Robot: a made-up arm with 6 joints. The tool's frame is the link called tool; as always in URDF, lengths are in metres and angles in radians.
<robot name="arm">
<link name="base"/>
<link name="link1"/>
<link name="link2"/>
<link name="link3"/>
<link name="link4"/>
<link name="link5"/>
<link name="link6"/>
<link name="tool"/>
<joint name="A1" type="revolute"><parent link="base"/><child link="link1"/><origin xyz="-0.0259 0.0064 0.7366"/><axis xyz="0 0 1"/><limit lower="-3.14" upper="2.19"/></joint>
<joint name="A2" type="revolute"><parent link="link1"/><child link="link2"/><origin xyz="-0.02 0.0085 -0.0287"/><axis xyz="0 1 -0.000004"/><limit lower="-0.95" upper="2.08"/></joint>
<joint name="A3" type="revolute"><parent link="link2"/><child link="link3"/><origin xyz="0.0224 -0.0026 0.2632"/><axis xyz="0 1 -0.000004"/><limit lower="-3.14" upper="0.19"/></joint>
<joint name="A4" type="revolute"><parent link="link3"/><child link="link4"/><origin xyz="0.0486 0.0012 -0.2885"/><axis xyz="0 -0.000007 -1"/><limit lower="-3.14" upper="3.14"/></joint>
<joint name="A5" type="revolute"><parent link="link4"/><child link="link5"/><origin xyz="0.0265 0.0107 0.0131"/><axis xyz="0 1 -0.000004"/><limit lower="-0.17" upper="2.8"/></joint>
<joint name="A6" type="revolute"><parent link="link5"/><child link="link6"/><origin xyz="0.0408 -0.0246 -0.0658"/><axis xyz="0 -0.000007 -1"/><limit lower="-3.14" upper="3.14"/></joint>
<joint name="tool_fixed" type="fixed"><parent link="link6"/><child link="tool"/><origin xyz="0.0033 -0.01 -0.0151" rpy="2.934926 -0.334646 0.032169"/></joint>
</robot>
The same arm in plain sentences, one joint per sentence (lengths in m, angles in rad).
The arm has six revolute joints in a row. What follows holds with every joint at zero, and every direction is one of the base frame's.
Joint 1 lies 0.0259 m along -x and 0.0064 m along +y and 0.7366 m along +z from the base frame's origin and turns about +z, from -3.1400 to 2.1900 rad.
Joint 2 lies 0.0200 m along -x and 0.0085 m along +y and 0.0287 m along -z from joint 1 and turns about +y, from -0.9500 to 2.0800 rad.
Joint 3 lies 0.0224 m along +x and 0.0026 m along -y and 0.2632 m along +z from joint 2 and turns about +y, from -3.1400 to 0.1900 rad.
Joint 4 lies 0.0486 m along +x and 0.0012 m along +y and 0.2885 m along -z from joint 3 and turns about -z, from -3.1400 to 3.1400 rad.
Joint 5 lies 0.0265 m along +x and 0.0107 m along +y and 0.0131 m along +z from joint 4 and turns about +y, from -0.1700 to 2.8000 rad.
Joint 6 lies 0.0408 m along +x and 0.0246 m along -y and 0.0658 m along -z from joint 5 and turns about -z, from -3.1400 to 3.1400 rad.
The tool frame, which is the frame that the pose is given for, lies 0.0033 m along +x and 0.0100 m along -y and 0.0151 m along -z from joint 6; its axes are the base frame's turned by roll 2.9349, pitch -0.3346 and yaw 0.0322 rad (as in URDF: about the fixed x, then y, then z).

